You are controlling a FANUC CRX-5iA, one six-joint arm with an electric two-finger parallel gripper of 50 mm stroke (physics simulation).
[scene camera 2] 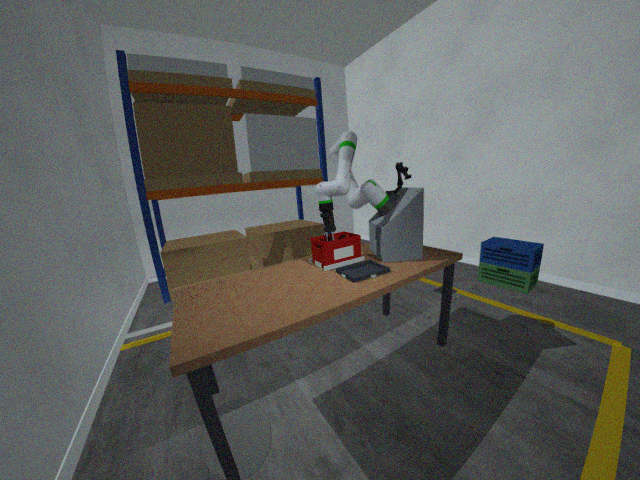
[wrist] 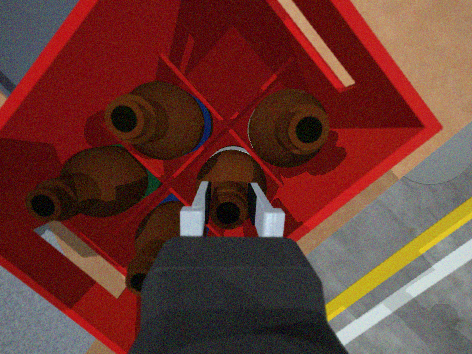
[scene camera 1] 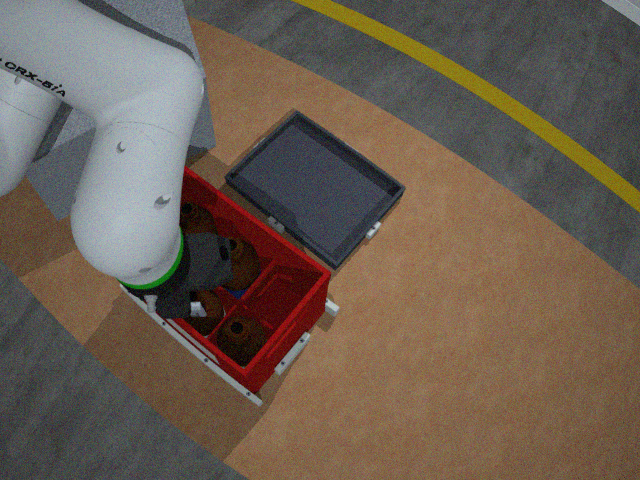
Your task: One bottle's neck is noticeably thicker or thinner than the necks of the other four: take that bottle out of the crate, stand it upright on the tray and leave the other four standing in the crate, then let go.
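Places are measured from the arm's base along level axes (x right, y ahead, z up), in millimetres.
Where they show: gripper, fingertip midpoint: (wrist: 229,194) (scene camera 1: 197,301); arm's base, origin of the base link: (scene camera 2: 388,208).
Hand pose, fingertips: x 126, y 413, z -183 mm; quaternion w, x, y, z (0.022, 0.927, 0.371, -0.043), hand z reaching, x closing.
Things, the pixels of their top centre, and the offset from my fingertips. "pt": a spot on its surface instead. Level surfaces: height alone.
- brown bottle, middle of its top: (wrist: 225,213) (scene camera 1: 191,294) dz +28, dx +3, dy -4 mm
- red crate, middle of its top: (wrist: 164,171) (scene camera 1: 209,263) (scene camera 2: 335,236) dz +40, dx -46, dy -9 mm
- blue-labelled bottle, middle of its top: (wrist: 123,119) (scene camera 1: 230,244) dz +27, dx -89, dy -7 mm
- green-labelled bottle, middle of its top: (wrist: 42,205) (scene camera 1: 186,208) dz +27, dx -92, dy -97 mm
- partly hidden bottle, middle of its top: (wrist: 141,282) dz +27, dx +0, dy -94 mm
- dark tray, surface spot: (scene camera 1: 320,191) (scene camera 2: 360,271) pt dz -131, dx -305, dy -4 mm
- wooden table, its level: dz -135 mm
My gripper (wrist: 229,194) (scene camera 2: 329,237) is shut on the neck of a brown bottle (wrist: 231,170) (scene camera 1: 210,311) with a white label edge. That bottle stands upright in a compartment of the red crate (wrist: 427,126) (scene camera 1: 312,310) (scene camera 2: 320,256). In the wrist view a blue-labelled bottle (wrist: 167,120), a green-labelled bottle (wrist: 107,182), a partly hidden bottle (wrist: 156,232) and a bottle on the right (wrist: 280,125) stand in other compartments. I cannot tell clearly whose neck differs. The dark tray (scene camera 1: 320,191) (scene camera 2: 361,270) is empty.
The tray lies beside the crate's long wall on the wooden table (scene camera 1: 439,310) (scene camera 2: 258,304). A white rail (scene camera 1: 206,360) runs along the crate's other long side, and small white blocks (scene camera 1: 331,307) stand near its end. Crate walls and dividers surround the held bottle.
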